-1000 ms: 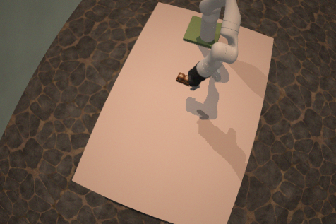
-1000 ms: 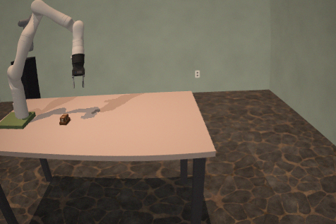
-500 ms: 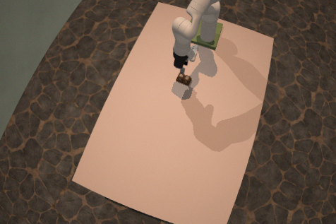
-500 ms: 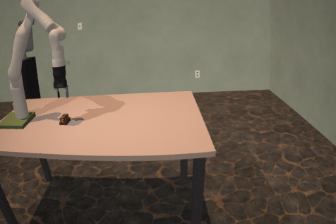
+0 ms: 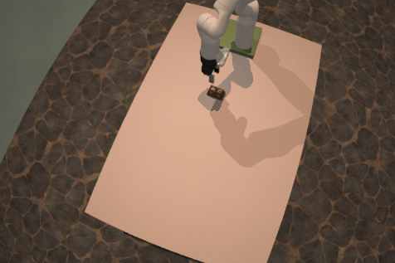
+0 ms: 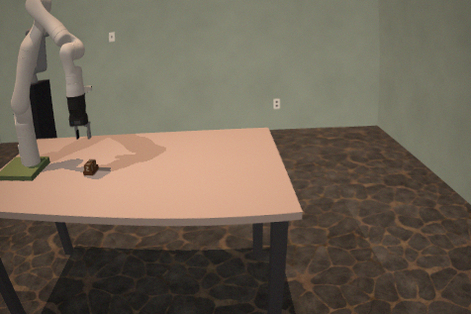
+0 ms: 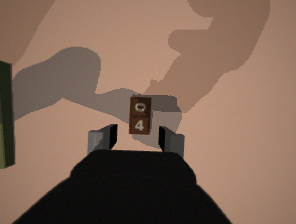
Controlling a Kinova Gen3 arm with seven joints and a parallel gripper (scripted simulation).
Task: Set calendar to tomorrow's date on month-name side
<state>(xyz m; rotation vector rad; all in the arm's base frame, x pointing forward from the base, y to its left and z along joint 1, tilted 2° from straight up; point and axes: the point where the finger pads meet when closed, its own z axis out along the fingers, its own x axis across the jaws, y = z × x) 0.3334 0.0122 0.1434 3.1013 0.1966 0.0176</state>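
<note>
My hand is 30 mm to the right of the brown cube and 140 mm above it. The rest, counted from my hand: brown tray: 20 mm to the left, 160 mm below.
</note>
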